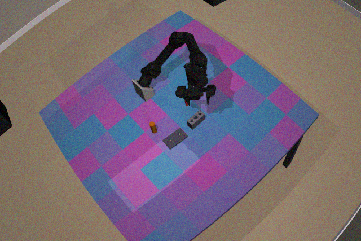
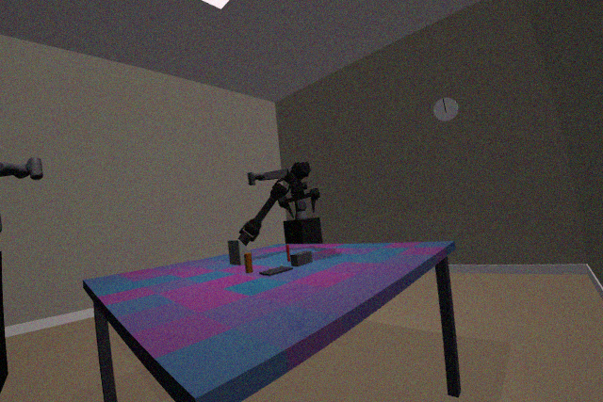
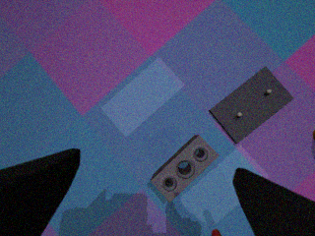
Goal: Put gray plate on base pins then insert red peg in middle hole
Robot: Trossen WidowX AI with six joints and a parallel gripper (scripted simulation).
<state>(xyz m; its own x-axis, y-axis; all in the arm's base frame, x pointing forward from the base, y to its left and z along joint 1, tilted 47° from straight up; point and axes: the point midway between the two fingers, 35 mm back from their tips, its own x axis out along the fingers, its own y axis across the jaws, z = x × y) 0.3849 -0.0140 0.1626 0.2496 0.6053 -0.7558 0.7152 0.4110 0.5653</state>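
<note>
The gray plate is 18 cm below my gripper tip and 4 cm behind it. From my gripper tip the other things lie so: red peg (17 cm below, 16 cm behind, 3 cm to the left); then orange cylinder (21 cm to the right, 17 cm below, 15 cm behind); then dark base (21 cm below, 15 cm to the right, 3 cm behind).
</note>
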